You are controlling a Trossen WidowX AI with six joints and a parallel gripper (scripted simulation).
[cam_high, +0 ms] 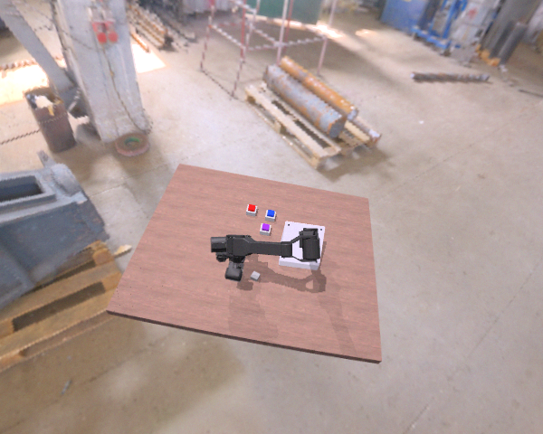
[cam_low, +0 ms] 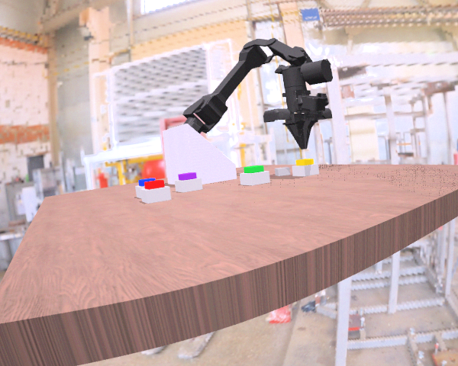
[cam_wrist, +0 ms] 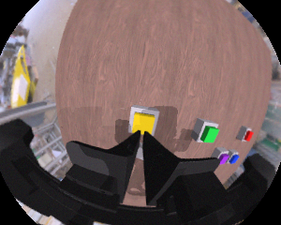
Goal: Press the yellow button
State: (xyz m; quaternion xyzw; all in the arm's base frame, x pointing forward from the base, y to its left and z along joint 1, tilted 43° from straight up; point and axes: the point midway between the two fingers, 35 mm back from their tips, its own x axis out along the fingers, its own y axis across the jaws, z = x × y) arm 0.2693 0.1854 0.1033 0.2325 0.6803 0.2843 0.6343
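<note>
Right now my gripper tip is 3 cm above the yellow button. From my gripper tip the other things lie so: green button: 15 cm to the right, 3 cm below; purple button: 7 cm behind, 28 cm to the right, 3 cm below; grey block: 8 cm behind, 2 cm to the right, 5 cm below.
</note>
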